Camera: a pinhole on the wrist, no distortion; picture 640 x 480 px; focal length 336.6 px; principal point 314.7 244.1 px. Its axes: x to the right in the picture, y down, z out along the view. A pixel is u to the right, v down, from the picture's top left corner.
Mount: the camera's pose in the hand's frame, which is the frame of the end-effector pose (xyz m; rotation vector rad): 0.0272 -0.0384 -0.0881 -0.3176 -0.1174 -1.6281
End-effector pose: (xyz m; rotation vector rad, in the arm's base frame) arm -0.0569 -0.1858 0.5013 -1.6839 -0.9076 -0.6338
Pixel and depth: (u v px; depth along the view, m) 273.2 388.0 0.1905
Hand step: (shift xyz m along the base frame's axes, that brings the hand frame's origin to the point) 0.0969 0.1050 0.0675
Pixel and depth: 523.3 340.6 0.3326
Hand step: -0.0486 0.3246 0.1284
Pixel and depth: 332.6 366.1 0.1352
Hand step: 0.0408 0.0614 0.0698
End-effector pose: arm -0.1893 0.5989 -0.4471 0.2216 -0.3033 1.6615
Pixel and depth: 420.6 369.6 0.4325
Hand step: 0.0295 0.1181 0.4054
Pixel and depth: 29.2 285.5 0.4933
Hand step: -0.5141 0.0326 0.2696
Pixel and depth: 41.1 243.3 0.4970
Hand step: -0.5002 -0.0292 0.2643
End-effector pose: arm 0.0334 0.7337 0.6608 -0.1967 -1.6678 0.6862
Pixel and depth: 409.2 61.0 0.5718
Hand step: -0.4556 -0.2907 -0.2055
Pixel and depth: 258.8 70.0 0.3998
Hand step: -0.2912 -0.0360 -0.2005
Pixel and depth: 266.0 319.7 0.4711
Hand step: -0.3918 0.1051 0.0693
